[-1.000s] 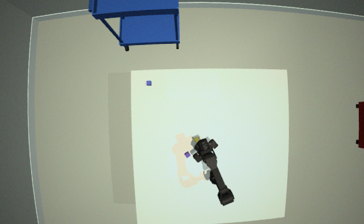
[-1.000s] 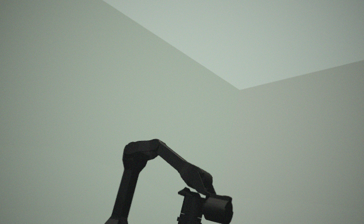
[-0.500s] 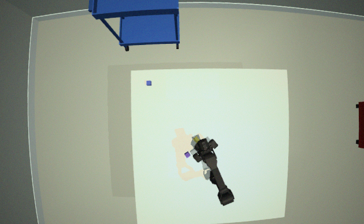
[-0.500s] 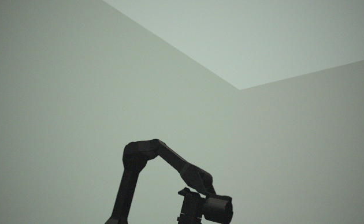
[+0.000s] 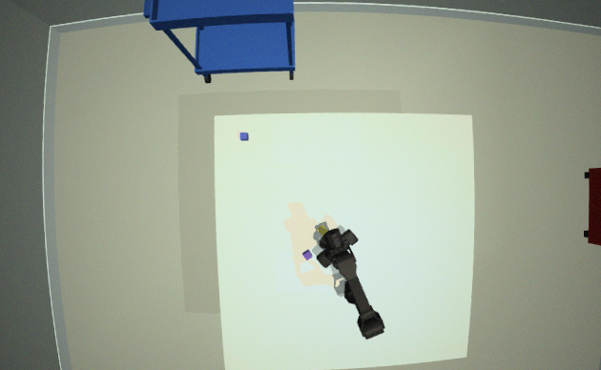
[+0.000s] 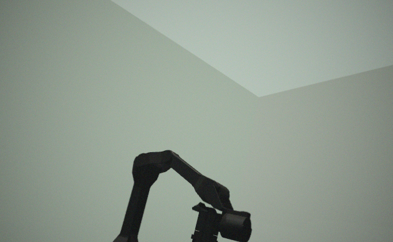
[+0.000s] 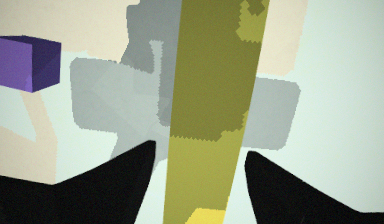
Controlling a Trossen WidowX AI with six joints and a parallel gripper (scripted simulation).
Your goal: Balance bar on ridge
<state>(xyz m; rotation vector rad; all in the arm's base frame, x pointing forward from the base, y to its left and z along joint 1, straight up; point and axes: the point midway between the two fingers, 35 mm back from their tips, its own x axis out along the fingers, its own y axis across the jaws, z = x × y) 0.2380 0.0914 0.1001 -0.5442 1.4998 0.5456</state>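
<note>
My gripper tip is 2 cm short of the yellow bar and 2 cm to the right of it. Also, from my gripper tip: purple block (6 cm behind, 12 cm to the left, 5 cm below); then blue cube (50 cm ahead, 41 cm to the left, 5 cm below).
</note>
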